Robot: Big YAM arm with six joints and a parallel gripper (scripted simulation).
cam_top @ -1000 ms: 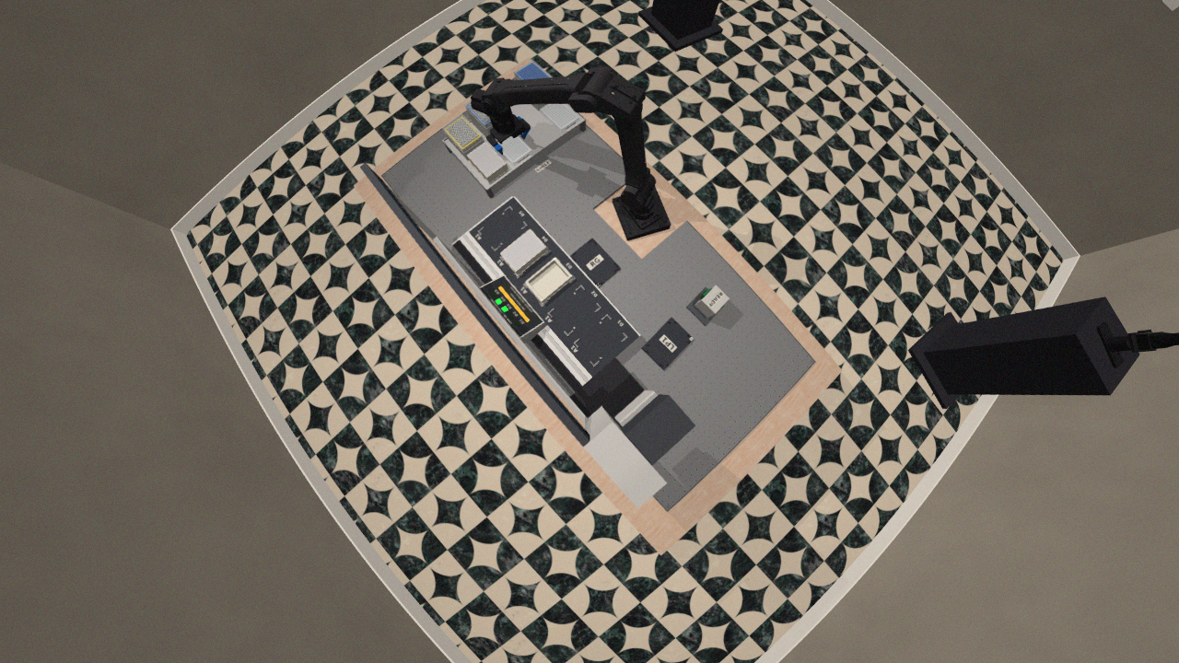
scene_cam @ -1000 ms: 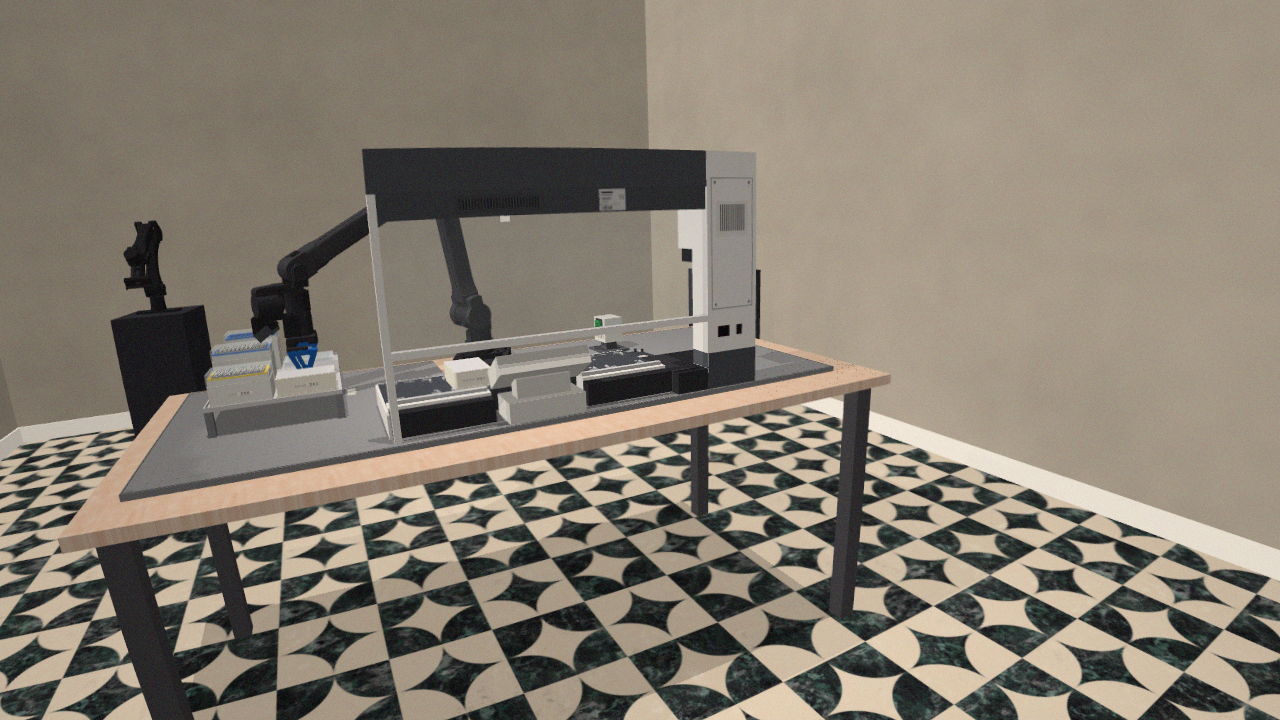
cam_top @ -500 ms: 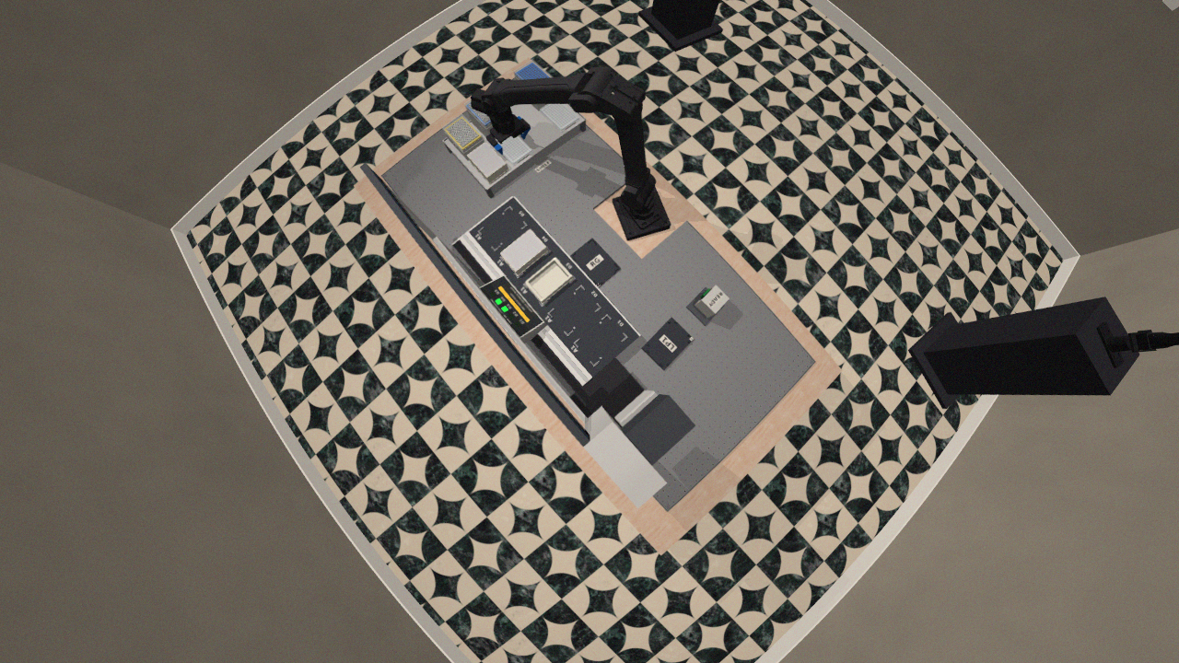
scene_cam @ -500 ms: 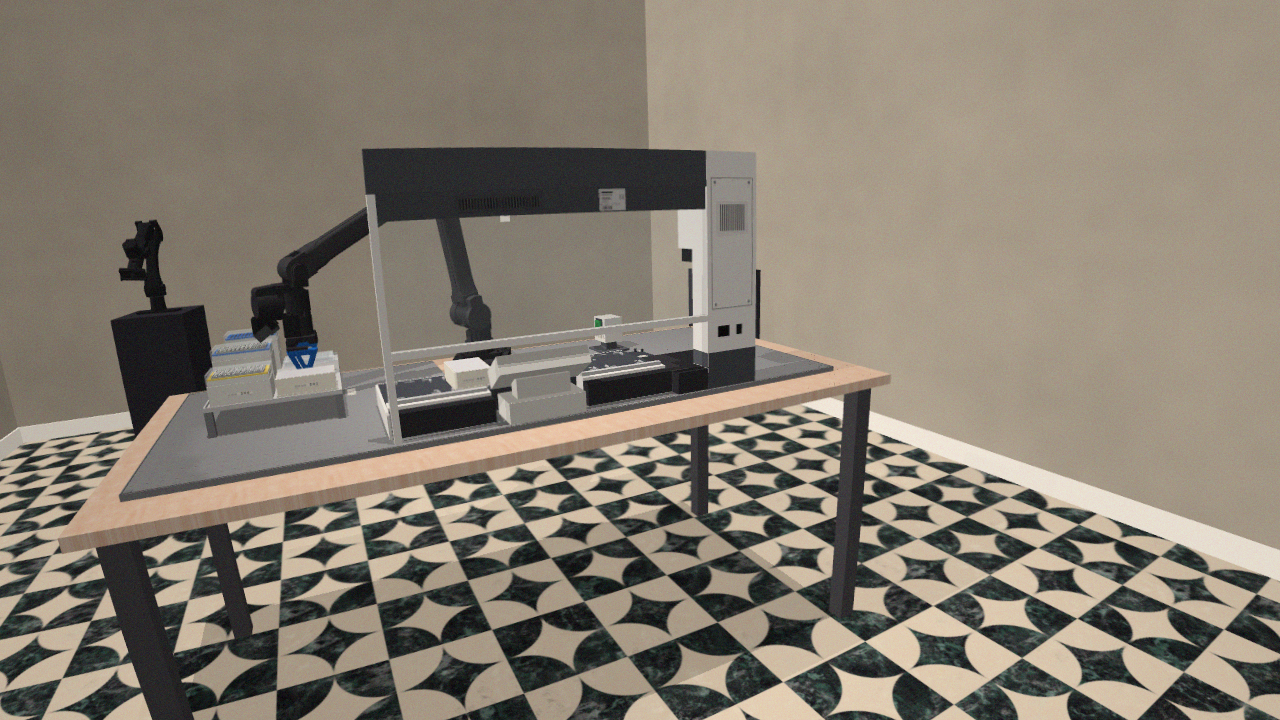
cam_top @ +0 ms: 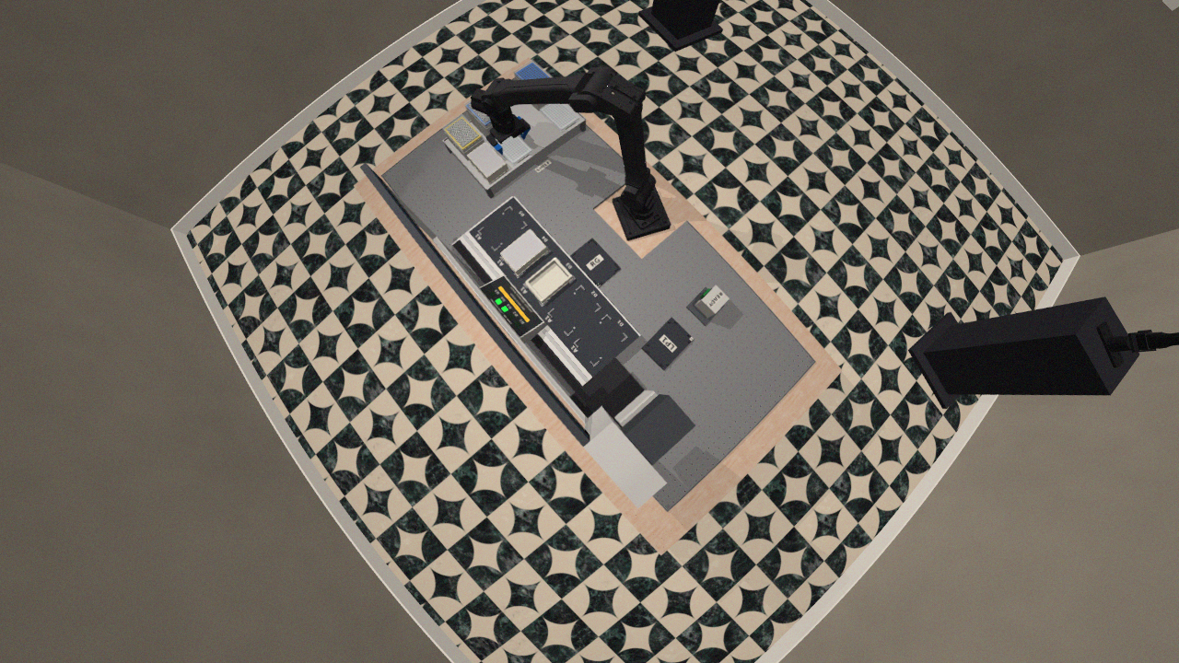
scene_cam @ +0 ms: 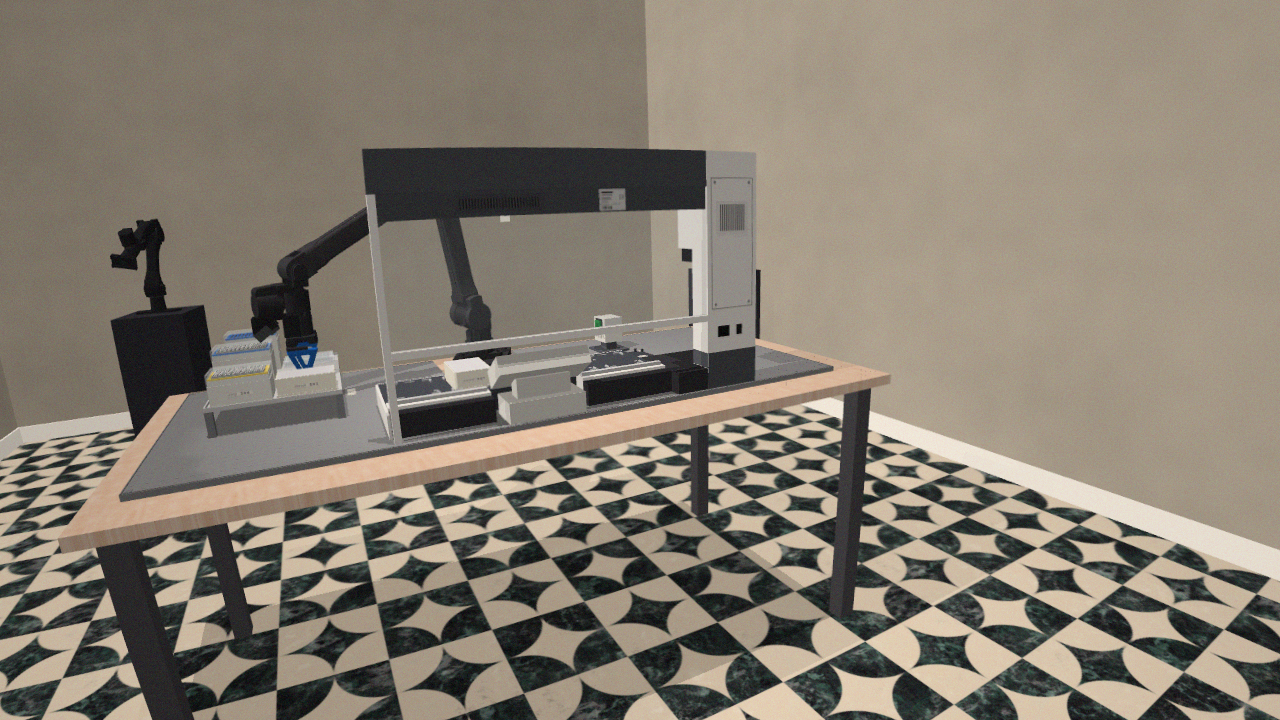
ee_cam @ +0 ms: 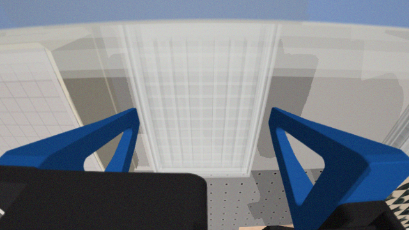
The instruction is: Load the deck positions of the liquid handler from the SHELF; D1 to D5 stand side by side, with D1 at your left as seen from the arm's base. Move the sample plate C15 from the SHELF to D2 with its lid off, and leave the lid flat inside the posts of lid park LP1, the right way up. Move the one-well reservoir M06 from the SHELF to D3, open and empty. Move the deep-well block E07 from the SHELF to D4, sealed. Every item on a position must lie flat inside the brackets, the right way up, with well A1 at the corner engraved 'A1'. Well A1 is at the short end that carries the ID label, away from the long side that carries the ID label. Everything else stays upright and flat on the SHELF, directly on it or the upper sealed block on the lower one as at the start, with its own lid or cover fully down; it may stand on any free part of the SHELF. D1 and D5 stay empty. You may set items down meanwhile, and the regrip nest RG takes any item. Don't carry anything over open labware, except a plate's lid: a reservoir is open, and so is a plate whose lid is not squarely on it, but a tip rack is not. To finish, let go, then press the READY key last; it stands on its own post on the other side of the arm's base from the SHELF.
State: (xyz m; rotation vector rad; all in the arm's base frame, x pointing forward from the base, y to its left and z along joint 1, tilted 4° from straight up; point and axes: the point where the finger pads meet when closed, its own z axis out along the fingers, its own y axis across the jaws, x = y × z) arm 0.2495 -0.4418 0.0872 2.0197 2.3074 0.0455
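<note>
The clear plate lid is 10 mm below my hand. Also, from my hand: white block: 110 mm ahead, 20 mm to the left; then shelf label: 60 mm behind, 90 mm to the left, 80 mm below; then shelf: 40 mm behind, 70 mm to the right, 20 mm below.
</note>
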